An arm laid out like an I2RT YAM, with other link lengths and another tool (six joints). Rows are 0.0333 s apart.
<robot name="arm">
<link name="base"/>
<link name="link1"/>
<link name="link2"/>
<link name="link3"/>
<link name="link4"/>
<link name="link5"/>
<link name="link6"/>
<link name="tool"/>
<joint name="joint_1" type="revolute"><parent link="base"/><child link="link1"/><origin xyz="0 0 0.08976" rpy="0 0 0"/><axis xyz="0 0 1"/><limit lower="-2.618" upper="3.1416"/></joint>
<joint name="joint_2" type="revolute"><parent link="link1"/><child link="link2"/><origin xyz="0.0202 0.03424 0.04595" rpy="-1.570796 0 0"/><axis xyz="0 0 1"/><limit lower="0" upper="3.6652"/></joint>
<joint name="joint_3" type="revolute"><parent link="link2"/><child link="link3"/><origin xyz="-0.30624 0 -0.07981" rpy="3.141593 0 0"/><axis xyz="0 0 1"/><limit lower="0" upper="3.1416"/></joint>
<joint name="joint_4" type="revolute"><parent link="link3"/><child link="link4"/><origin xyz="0.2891 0.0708 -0.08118" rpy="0 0 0"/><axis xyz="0 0 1"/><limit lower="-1.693" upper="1.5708"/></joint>
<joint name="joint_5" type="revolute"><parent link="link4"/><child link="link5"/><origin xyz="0.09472 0.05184 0.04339" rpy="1.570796 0 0"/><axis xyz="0 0 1"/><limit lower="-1.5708" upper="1.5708"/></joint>
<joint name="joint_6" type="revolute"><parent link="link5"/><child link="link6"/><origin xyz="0.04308 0 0.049" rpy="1.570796 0 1.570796"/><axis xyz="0 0 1"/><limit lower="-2.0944" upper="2.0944"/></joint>
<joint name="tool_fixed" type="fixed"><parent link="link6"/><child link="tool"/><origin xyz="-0.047 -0.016 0.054" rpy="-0.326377 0 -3.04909"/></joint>
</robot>
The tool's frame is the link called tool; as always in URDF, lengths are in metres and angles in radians.
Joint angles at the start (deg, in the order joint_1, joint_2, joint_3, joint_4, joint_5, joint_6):
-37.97, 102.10, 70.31, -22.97, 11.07, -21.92
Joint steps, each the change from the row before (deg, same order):
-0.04, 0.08, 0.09, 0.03, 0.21, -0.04
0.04, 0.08, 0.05, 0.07, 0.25, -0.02
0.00, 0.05, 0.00, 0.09, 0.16, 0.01
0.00, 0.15, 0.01, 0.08, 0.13, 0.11
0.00, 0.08, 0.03, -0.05, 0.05, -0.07
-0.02, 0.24, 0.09, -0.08, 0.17, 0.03
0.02, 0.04, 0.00, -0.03, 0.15, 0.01
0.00, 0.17, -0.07, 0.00, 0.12, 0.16
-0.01, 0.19, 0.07, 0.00, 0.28, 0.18
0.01, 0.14, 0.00, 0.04, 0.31, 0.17
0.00, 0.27, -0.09, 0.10, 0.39, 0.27
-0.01, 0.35, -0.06, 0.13, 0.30, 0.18
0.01, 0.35, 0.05, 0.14, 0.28, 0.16
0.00, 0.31, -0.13, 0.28, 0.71, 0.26
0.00, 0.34, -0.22, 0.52, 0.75, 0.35
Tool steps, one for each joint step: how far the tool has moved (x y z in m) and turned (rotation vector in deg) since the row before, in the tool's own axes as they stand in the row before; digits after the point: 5 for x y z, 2 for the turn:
-0.00073, 0.00006, 0.00058, 0.04, -0.22, -0.07
-0.00009, 0.00007, 0.00060, 0.02, -0.20, -0.12
-0.00023, -0.00010, 0.00048, 0.01, -0.16, -0.04
0.00004, -0.00051, 0.00101, 0.09, -0.13, 0.06
0.00010, -0.00046, 0.00038, 0.11, 0.01, -0.09
0.00000, -0.00103, 0.00131, 0.27, -0.10, -0.04
0.00005, -0.00037, 0.00026, 0.10, -0.10, -0.06
0.00041, -0.00144, 0.00108, 0.26, -0.08, 0.09
-0.00028, -0.00059, 0.00123, 0.19, -0.28, 0.08
-0.00013, -0.00071, 0.00104, 0.18, -0.30, 0.05
0.00018, -0.00194, 0.00194, 0.35, -0.36, 0.10
0.00037, -0.00208, 0.00231, 0.35, -0.25, 0.05
0.00027, -0.00114, 0.00222, 0.22, -0.25, 0.04
-0.00027, -0.00213, 0.00257, 0.34, -0.68, 0.00
-0.00022, -0.00219, 0.00306, 0.23, -0.79, 0.09

